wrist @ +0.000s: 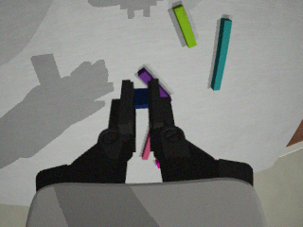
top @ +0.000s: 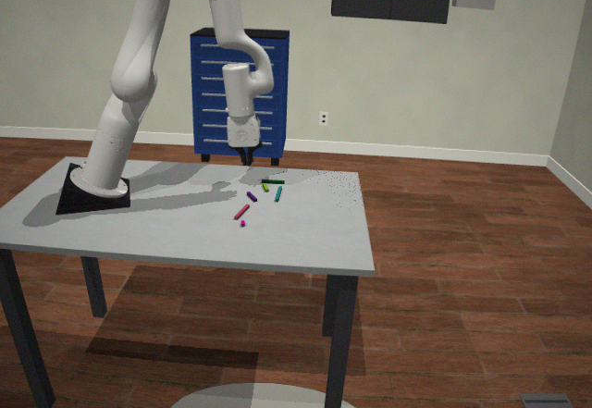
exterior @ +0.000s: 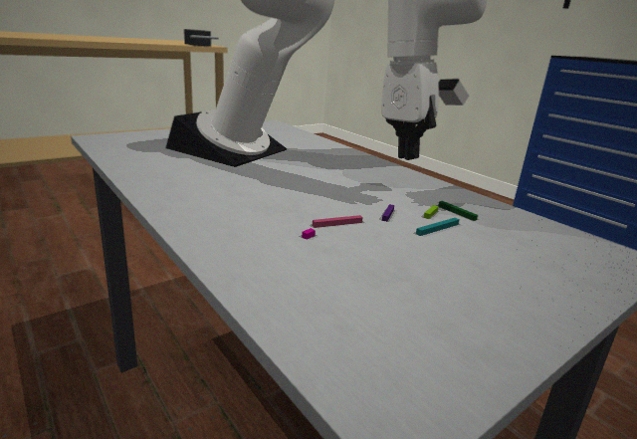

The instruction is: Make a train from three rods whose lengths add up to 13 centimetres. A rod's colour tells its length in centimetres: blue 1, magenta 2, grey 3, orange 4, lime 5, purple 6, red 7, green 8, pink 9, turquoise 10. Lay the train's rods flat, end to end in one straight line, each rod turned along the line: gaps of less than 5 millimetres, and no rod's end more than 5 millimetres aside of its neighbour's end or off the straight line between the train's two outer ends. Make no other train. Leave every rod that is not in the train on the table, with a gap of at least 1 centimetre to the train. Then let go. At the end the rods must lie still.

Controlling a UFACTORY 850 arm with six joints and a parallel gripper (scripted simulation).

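Right now my hand is 110 mm short of the turquoise rod and 110 mm above it. Also, from my hand: lime rod 60 mm ahead, 30 mm to the left, 110 mm below; purple rod 40 mm ahead, 50 mm to the right, 110 mm below; blue rod 20 mm below.
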